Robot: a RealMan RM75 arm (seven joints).
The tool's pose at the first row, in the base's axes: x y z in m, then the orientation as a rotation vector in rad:
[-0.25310, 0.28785, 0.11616, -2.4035, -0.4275, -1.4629]
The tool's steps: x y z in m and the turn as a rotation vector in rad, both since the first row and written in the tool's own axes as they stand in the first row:
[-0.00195, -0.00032, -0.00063, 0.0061, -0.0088, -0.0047]
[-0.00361, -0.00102, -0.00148, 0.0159, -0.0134, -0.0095]
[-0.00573, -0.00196, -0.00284, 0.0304, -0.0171, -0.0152]
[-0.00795, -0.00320, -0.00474, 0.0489, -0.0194, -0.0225]
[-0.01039, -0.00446, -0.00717, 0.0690, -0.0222, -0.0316]
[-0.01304, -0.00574, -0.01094, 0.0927, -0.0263, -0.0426]
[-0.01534, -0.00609, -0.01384, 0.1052, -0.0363, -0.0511]
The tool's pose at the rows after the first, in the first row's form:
[-0.25459, 0.28770, 0.11473, -2.4067, -0.4393, -1.4514]
[-0.25628, 0.28784, 0.11368, -2.4034, -0.4525, -1.4427]
[-0.25868, 0.28795, 0.11248, -2.3958, -0.4696, -1.4328]
[-0.26168, 0.28810, 0.11145, -2.3839, -0.4906, -1.4228]
[-0.26521, 0.28805, 0.11046, -2.3713, -0.5148, -1.4120]
[-0.26992, 0.28746, 0.10987, -2.3568, -0.5436, -1.3984]
[-0.27341, 0.28640, 0.10912, -2.3556, -0.5639, -1.3833]

